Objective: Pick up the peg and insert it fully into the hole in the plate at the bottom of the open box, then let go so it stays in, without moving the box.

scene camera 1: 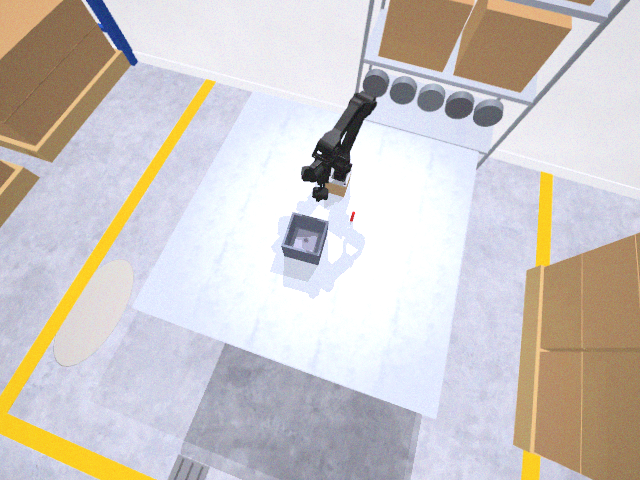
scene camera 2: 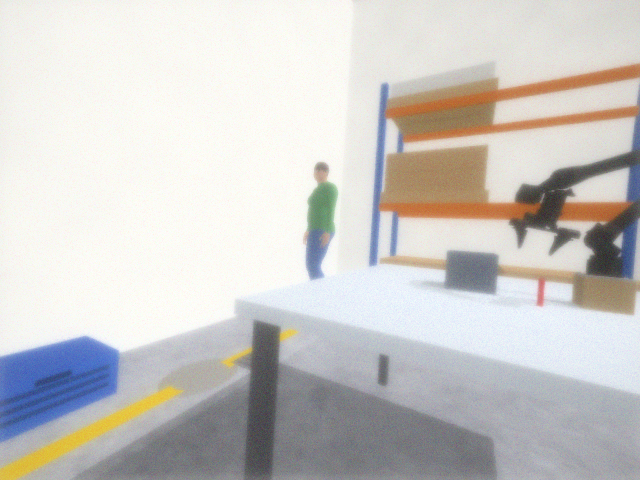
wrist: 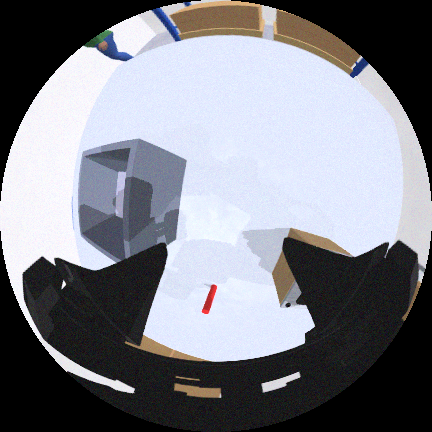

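Note:
The red peg stands upright on the white table, beside the box and apart from it. The dark grey open box stands upright with its opening facing up. The light plate lies at its bottom, with a small dark hole near the middle in scene camera 1. My gripper is open and empty, fingers pointing down, well above the table. In the wrist view the peg shows between the fingers, below the level of their tips, and the box is to the left.
A brown block stands at the arm's base, on the far side of the peg from the box. The arm arches above it. A grey shelf rack stands behind the table. A person stands beyond the table.

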